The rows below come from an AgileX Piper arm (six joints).
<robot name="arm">
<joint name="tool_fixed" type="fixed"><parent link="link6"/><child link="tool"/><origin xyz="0 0 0" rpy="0 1.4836 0"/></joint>
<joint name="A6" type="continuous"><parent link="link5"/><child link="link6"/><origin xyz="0.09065 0 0.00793"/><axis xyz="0.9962 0 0.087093"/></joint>
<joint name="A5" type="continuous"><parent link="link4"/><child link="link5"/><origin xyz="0 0 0"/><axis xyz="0 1 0"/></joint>
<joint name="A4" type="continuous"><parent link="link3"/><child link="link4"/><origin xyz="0.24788 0 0.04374"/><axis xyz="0.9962 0 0.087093"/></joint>
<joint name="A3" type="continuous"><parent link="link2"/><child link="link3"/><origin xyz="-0.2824 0 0.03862"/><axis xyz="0 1 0"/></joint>
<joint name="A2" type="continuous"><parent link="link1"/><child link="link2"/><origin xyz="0 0 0"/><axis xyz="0 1 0"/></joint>
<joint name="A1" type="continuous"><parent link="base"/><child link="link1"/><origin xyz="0 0 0.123"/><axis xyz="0 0 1"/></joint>
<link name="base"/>
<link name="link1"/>
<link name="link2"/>
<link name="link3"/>
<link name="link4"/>
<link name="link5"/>
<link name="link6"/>
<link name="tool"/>
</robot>
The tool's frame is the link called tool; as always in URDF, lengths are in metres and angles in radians. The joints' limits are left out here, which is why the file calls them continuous.
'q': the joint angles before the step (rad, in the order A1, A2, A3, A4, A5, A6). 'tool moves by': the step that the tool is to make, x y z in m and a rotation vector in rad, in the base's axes. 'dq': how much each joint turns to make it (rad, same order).
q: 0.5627 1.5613 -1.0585 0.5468 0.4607 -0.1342
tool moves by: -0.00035 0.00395 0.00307 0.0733 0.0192 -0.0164
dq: -0.0001 0.0000 0.0000 0.1231 -0.0106 -0.0561
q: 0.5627 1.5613 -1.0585 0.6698 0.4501 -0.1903
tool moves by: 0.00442 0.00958 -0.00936 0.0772 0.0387 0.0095
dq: 0.0000 0.0440 0.0000 0.2176 -0.0057 -0.1593
